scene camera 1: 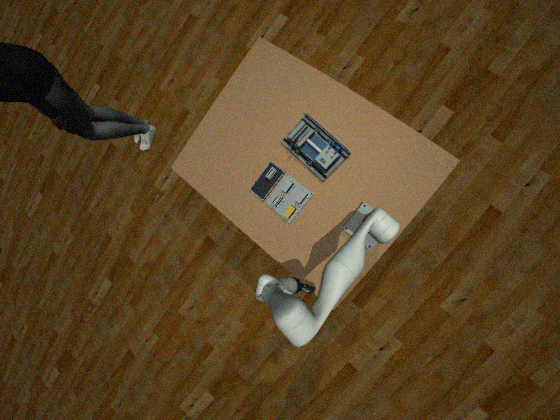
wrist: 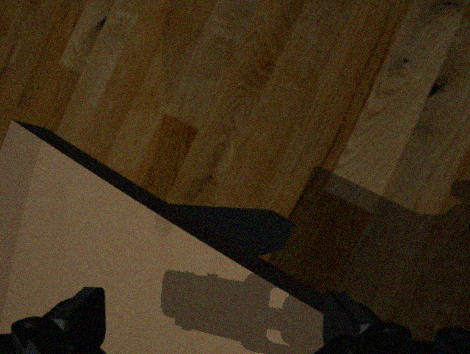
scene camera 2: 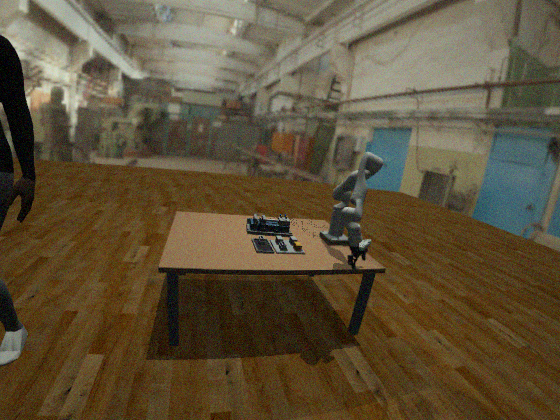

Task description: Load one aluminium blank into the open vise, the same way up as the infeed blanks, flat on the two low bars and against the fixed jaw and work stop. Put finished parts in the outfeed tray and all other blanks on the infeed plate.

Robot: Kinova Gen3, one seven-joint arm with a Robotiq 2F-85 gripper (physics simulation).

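Frame: origin at the arm's base, x ahead, y left, z up, level; centimetres.
Seen in the pictures: gripper, fingertip midpoint: (scene camera 1: 306,284) (wrist: 214,315) (scene camera 2: 359,264); arm's base, origin of the base link: (scene camera 2: 334,234).
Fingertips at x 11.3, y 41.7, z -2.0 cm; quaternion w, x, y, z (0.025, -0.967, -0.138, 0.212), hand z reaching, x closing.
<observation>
Pixels of each thing's top centre, then the offset from my fingertips to it. Level surfaces: height alone.
- vise, middle of its top: (scene camera 1: 312,142) (scene camera 2: 270,217) dx +30.0, dy -61.0, dz +7.8 cm
- light grey infeed plate, middle of its top: (scene camera 1: 288,198) (scene camera 2: 286,245) dx +29.3, dy -32.6, dz -1.3 cm
- yellow block, middle of its top: (scene camera 1: 289,211) (scene camera 2: 297,243) dx +25.1, dy -27.3, dz +2.3 cm
- table, its level: dz -2.1 cm
The vise (scene camera 1: 327,157) (scene camera 2: 270,232) stands on a dark-edged base in mid-table; it is too small in view to tell whether its jaws hold a blank. The light grey infeed plate (scene camera 1: 292,195) (scene camera 2: 289,251) bears several small dark-edged pieces and a yellow block (scene camera 1: 289,211) (scene camera 2: 297,244). The dark outfeed tray (scene camera 1: 264,186) (scene camera 2: 262,246) lies beside it, with a small light-outlined shape at one end. My gripper (scene camera 1: 309,287) (scene camera 2: 355,262) (wrist: 214,315) is open and empty, above the table's edge, well away from the plate, tray and vise. The vise, plate and tray do not show in the wrist view.
The arm's base plate (scene camera 1: 353,220) (scene camera 2: 332,240) is on the table (scene camera 1: 225,125) (scene camera 2: 210,250) (wrist: 100,225) near an edge. The table's edge and a dark leg (wrist: 240,230) show in the wrist view, with the arm's shadow. A person (scene camera 1: 70,107) (scene camera 2: 11,150) stands beyond the table at the left.
</observation>
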